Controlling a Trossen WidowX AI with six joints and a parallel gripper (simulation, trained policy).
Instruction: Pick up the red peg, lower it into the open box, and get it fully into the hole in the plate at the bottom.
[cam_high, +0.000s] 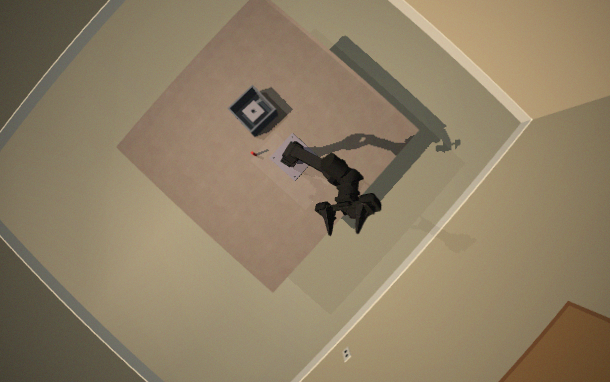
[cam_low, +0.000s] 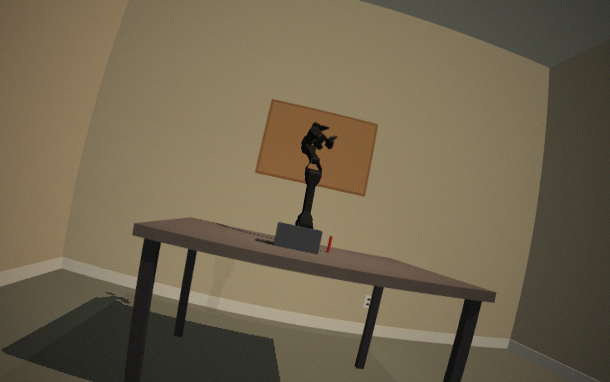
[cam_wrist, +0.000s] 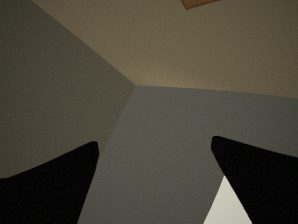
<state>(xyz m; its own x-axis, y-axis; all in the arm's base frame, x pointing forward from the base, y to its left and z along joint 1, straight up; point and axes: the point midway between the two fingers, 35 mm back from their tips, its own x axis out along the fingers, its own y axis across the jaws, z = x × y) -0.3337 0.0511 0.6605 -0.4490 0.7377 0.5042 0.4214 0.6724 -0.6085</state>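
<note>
Now: gripper tip 650 mm above the red peg, 510 mm short of it and 40 mm to the right of it. Also, from my gripper tip: plate (680 mm ahead, 640 mm below, 130 mm to the right); dark box (680 mm ahead, 660 mm below, 130 mm to the right).
</note>
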